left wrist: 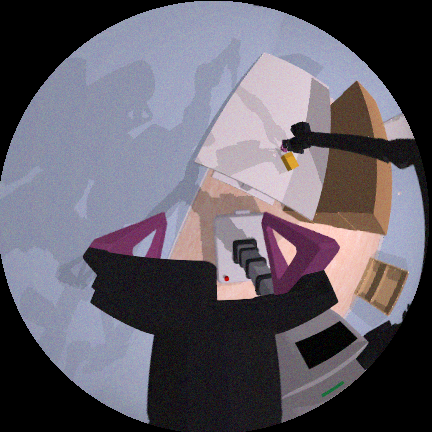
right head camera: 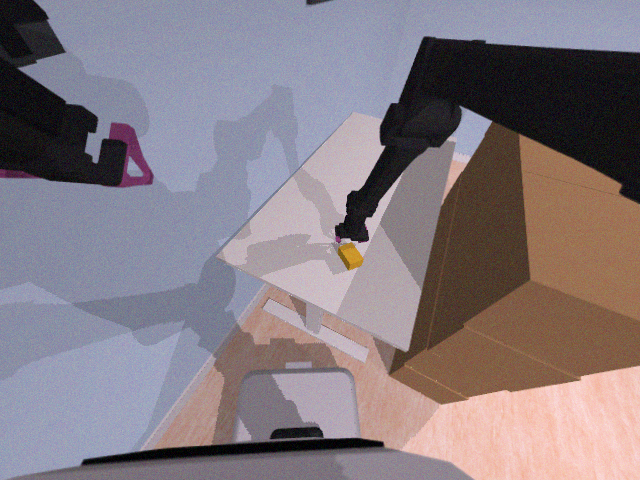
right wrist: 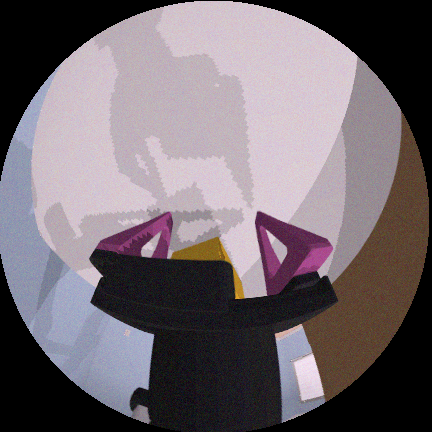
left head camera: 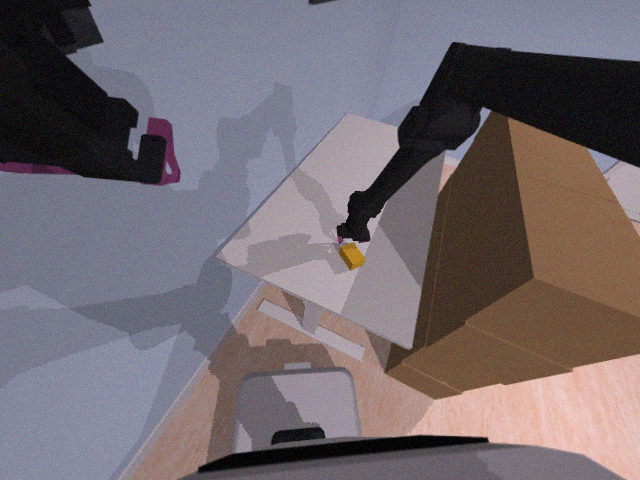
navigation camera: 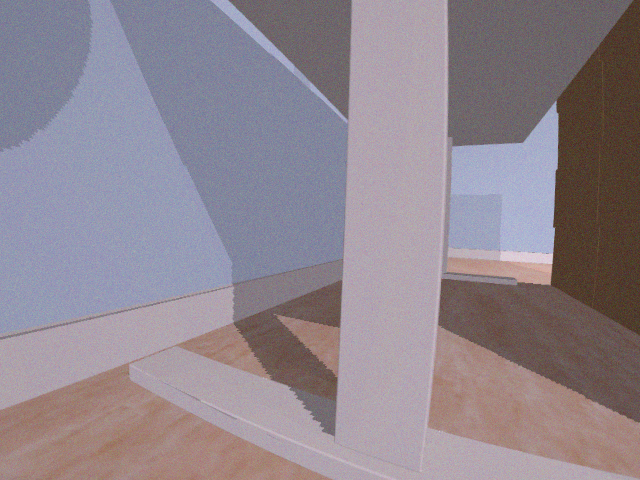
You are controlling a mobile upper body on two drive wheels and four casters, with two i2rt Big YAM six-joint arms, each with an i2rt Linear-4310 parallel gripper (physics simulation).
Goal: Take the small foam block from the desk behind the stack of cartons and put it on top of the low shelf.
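Places are measured from the left arm's base along level axes (x left, y down, z back), in metres.
Pixels of known places: left gripper, between the fingertips: (left wrist: pixel 213 217) (right head camera: pixel 113 176) (left head camera: pixel 138 173); right gripper, between the fingertips: (left wrist: pixel 286 148) (right head camera: pixel 348 241) (right wrist: pixel 213 216) (left head camera: pixel 349 241).
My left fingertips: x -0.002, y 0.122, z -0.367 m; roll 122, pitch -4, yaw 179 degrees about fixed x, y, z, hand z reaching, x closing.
Observation:
For each thing: its top centre in the pictures, then the offset to it from my left fingertips. "pt": a spot on its surface instead. Level surfaces: height alone.
- small yellow foam block, centre of its top: (right wrist: pixel 209 298) (right head camera: pixel 351 252) (left head camera: pixel 352 252) (left wrist: pixel 291 159) dy +0.523, dx -0.429, dz -0.251 m
- white desk, height of its surface: dy +0.568 m
- desk leg, a spot on its surface: (navigation camera: pixel 392 232) pt dy +1.062, dx -0.295, dz -0.188 m
The small yellow foam block (left head camera: pixel 352 256) (right head camera: pixel 350 256) (left wrist: pixel 290 161) (right wrist: pixel 200 249) lies on the white desk (left head camera: pixel 320 289) (right head camera: pixel 320 289) (left wrist: pixel 250 110) (right wrist: pixel 300 100). My right gripper (left head camera: pixel 354 241) (right head camera: pixel 352 240) (right wrist: pixel 213 216) is open and empty, close beside the block. In the right wrist view the block shows between the spread fingers, low and nearer the left one, partly hidden by the gripper body. My left gripper (left head camera: pixel 124 178) (right head camera: pixel 85 181) (left wrist: pixel 213 217) is open and empty, away from the desk. A small tan shelf (left wrist: pixel 391 266) with open compartments shows at the right of the left wrist view.
The tall brown carton stack (left head camera: pixel 480 232) (right head camera: pixel 480 232) (left wrist: pixel 350 185) (navigation camera: pixel 599 180) stands along the desk's right side, under my right arm. A desk leg (navigation camera: pixel 392 232) stands directly in front of the navigation camera. A blue wall (left head camera: pixel 77 248) (navigation camera: pixel 155 206) runs along the left.

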